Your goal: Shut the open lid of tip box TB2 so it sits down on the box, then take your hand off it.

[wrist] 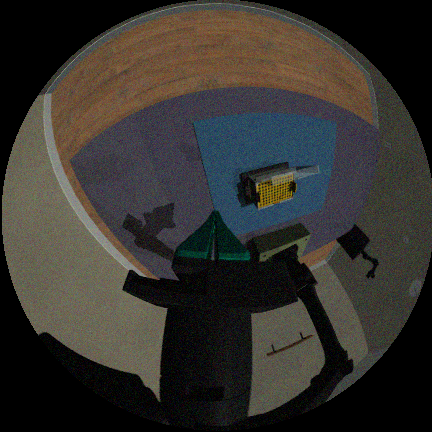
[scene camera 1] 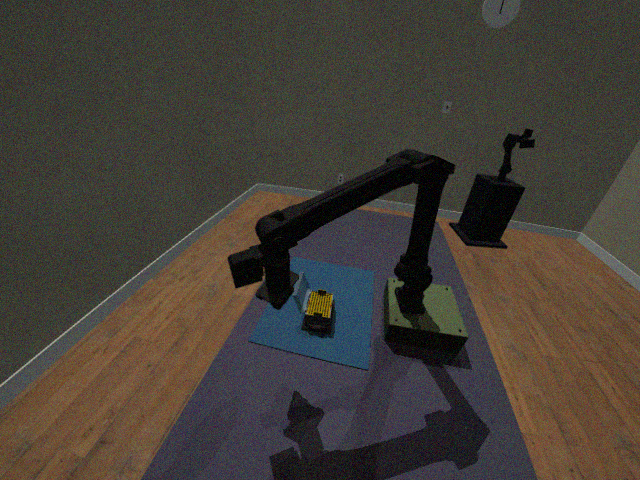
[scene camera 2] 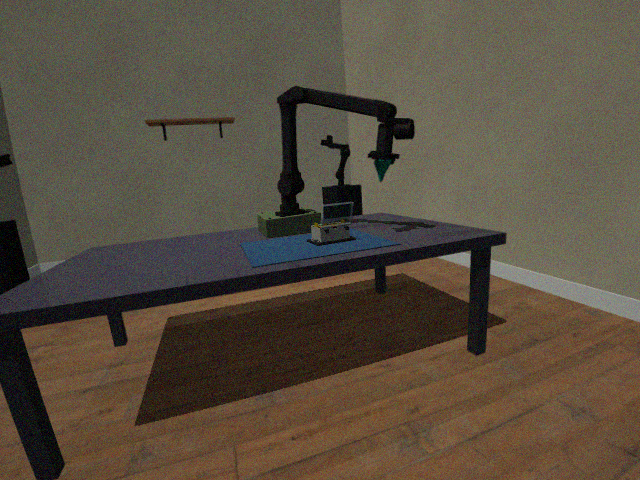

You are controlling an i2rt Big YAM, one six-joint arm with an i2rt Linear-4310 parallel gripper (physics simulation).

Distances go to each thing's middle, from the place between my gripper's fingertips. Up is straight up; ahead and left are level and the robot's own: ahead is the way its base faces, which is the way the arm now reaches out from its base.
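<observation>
From the lid (wrist: pixel 275 177), my gripper is 100 mm above it, then 50 mm past it and 160 mm to the left of it.
</observation>
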